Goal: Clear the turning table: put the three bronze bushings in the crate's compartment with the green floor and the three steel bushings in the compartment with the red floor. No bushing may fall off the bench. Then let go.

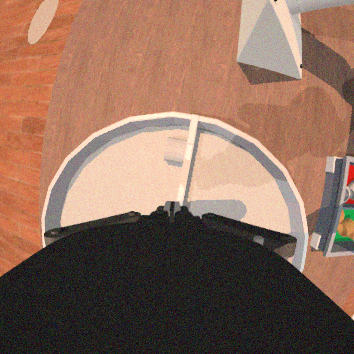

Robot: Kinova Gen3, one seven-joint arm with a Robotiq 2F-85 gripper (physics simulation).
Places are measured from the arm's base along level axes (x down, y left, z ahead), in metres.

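Where they show: gripper, fingertip midpoint: (172,210).
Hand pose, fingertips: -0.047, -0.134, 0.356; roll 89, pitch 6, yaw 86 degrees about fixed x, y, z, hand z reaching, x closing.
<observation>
Things, the pixels of their centre, and the offset from my fingertips, as dx, dy, dz. "spot": a spot on its surface instead. Level surfaces: height alone.
- round turning table, surface height: dx +0.048
- thin divider, surface spot: (190,155) spot: +0.048, +0.012, -0.056
- pale grey piece, body centre: (175,150) +0.064, -0.008, -0.061
- crate, surface spot: (330,205) spot: +0.106, +0.290, -0.005
- steel bushing, surface spot: (350,192) spot: +0.121, +0.358, -0.034
- Bronze bushing material, body centre: (345,226) +0.111, +0.356, +0.038
- brown bench, surface height: dx +0.133
The round turning table (292,186) has a pale floor, a raised rim and a thin divider (190,155). A pale grey piece (174,155), apparently a steel bushing, lies left of the divider, close to it; its outline is washed out. The crate (330,205) shows in part at the right edge. A steel bushing (350,192) is in its red-floored compartment (352,173). Bronze bushing material (346,227) shows in its green-floored compartment (344,247); how many pieces is unclear. My gripper (172,210) is shut and empty, above the turning table. The black gripper body hides the near part.
A pale grey wedge-ended block (270,42) with a light arm-like part (325,4) stands at the top right on the brown bench (125,60). The bench edge curves down the left side, with orange plank floor (22,165) beyond. A pale oval (43,21) shows at the top left.
</observation>
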